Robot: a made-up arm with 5 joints.
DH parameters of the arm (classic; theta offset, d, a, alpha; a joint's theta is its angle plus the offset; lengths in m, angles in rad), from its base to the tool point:
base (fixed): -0.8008 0 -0.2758 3.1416
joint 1: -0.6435 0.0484 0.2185 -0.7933
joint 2: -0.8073 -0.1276 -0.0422 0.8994
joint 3: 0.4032 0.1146 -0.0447 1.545
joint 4: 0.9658 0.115 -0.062 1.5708
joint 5: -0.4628 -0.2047 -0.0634 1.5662
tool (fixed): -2.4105 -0.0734 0 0
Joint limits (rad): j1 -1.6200..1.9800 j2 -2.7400..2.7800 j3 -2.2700..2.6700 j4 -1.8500..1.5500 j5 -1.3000..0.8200
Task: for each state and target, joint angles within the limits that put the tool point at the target. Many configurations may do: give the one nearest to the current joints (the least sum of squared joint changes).
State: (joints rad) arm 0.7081 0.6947 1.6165 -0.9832 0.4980
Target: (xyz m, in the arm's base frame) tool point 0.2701 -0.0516 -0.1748
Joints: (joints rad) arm 0.8808 0.8037 1.6314 -0.4606 0.6058
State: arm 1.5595 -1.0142 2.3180 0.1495 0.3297
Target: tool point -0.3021 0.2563 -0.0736
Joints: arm 1.2570 -1.9418 2.2483 -0.5160 0.1784
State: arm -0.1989 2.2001 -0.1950 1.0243 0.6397
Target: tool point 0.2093 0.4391 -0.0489
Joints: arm 0.3287 2.2760 -0.5003 0.7986 0.6740
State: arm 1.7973 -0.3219 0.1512 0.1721 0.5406
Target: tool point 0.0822 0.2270 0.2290
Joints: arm 1.0442 -0.4328 0.4096 0.8122 0.5857
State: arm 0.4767 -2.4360 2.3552 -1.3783 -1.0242
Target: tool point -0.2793 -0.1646 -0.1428
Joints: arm 1.0727 -2.6709 2.5021 -1.5870 -0.8421
